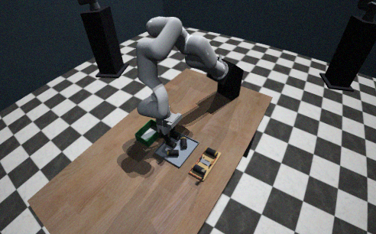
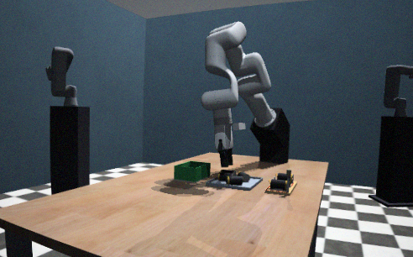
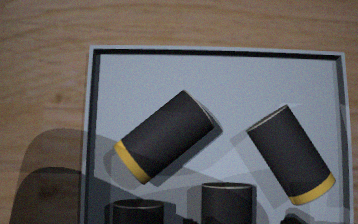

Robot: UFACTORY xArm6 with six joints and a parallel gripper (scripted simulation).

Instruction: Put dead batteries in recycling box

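Now: hand 8 cm above the grey tray, 4 cm to the right of it and 2 cm short of it. From my hand the other things lie so: green recycling box (14 cm to the right, 7 cm below, 5 cm behind).
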